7 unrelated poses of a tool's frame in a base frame.
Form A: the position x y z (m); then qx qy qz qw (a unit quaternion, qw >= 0).
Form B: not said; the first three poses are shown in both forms.
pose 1, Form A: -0.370 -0.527 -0.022 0.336 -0.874 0.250 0.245
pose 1, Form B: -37.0 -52.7 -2.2 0.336 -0.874 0.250 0.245
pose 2, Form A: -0.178 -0.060 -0.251 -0.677 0.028 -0.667 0.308
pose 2, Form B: -17.8 -6.0 -25.1 -0.677 0.028 -0.667 0.308
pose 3, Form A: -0.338 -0.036 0.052 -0.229 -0.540 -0.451 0.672
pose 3, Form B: -33.8 -3.6 5.2 -0.229 -0.540 -0.451 0.672
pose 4, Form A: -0.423 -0.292 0.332 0.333 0.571 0.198 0.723
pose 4, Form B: -42.3 -29.2 33.2 0.333 0.571 0.198 0.723
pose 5, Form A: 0.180 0.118 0.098 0.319 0.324 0.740 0.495
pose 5, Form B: 18.0 11.8 9.8 0.319 0.324 0.740 0.495
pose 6, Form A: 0.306 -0.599 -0.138 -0.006 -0.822 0.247 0.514
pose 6, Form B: 30.6 -59.9 -13.8 -0.006 -0.822 0.247 0.514
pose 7, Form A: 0.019 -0.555 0.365 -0.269 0.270 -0.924 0.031
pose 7, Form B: 1.9 -55.5 36.5 -0.269 0.270 -0.924 0.031
